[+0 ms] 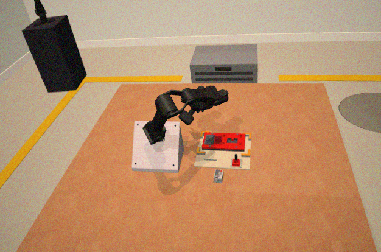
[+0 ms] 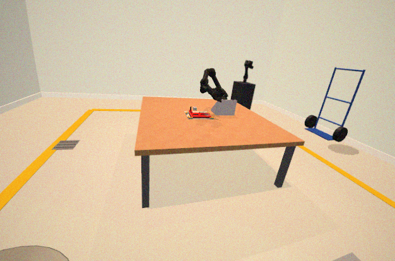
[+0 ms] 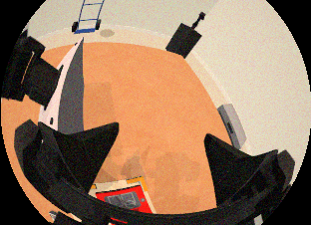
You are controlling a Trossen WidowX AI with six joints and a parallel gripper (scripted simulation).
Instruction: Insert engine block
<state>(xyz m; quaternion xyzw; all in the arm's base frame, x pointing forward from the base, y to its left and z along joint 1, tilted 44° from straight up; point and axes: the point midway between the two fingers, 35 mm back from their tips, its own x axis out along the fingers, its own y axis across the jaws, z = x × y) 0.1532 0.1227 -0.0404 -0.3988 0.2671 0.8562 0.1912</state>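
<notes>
Now: the grey engine block 29 cm to the right of my gripper tip, 17 cm below it and 14 cm ahead of it. Also, from my gripper tip: cream base board (18 cm ahead, 17 cm below, 11 cm to the right).
</notes>
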